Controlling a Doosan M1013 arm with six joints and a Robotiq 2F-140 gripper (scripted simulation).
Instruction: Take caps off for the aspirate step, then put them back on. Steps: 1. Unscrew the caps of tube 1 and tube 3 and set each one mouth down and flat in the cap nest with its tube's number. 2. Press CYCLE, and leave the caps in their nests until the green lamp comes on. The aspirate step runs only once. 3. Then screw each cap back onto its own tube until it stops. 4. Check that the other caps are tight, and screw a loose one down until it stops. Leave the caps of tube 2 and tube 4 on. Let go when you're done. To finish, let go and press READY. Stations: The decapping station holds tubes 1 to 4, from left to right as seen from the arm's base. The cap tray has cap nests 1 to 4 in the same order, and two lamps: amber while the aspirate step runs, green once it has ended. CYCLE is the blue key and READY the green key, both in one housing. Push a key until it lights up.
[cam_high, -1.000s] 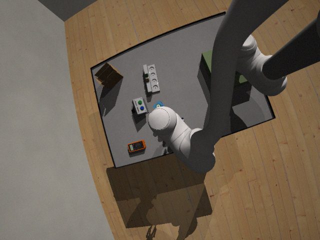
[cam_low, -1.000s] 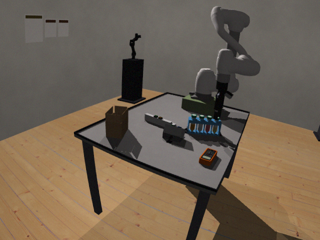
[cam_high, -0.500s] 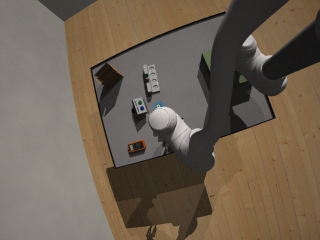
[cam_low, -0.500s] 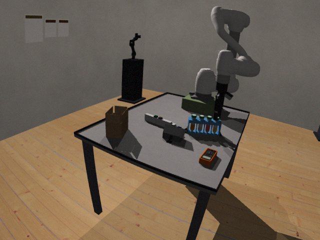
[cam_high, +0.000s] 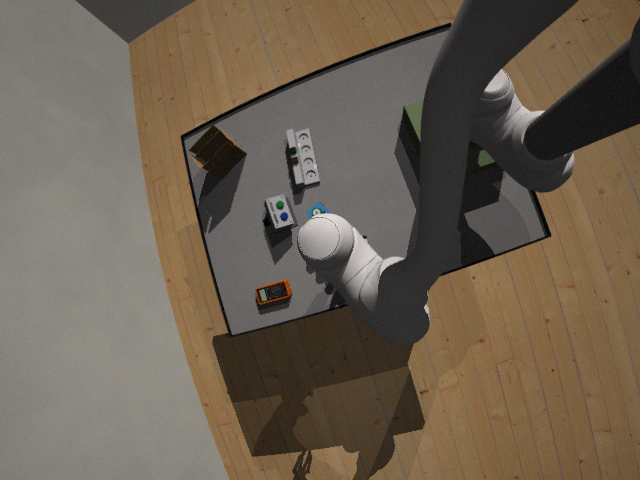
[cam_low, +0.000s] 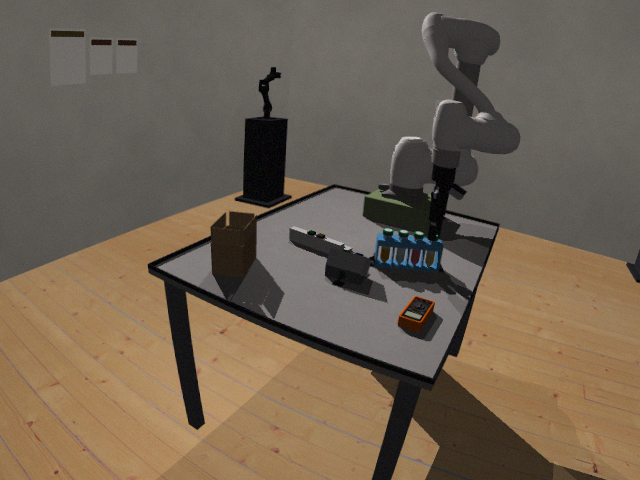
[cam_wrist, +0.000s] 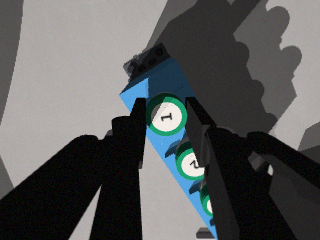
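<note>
Now: the cap 1 3 cm below my hand. The rest, counted from my hand: cap 2: 5 cm to the right, 3 cm below, 2 cm ahead; then key housing: 22 cm to the right, 20 cm ahead, 9 cm below; then blue key: 19 cm to the right, 18 cm ahead, 7 cm below.
</note>
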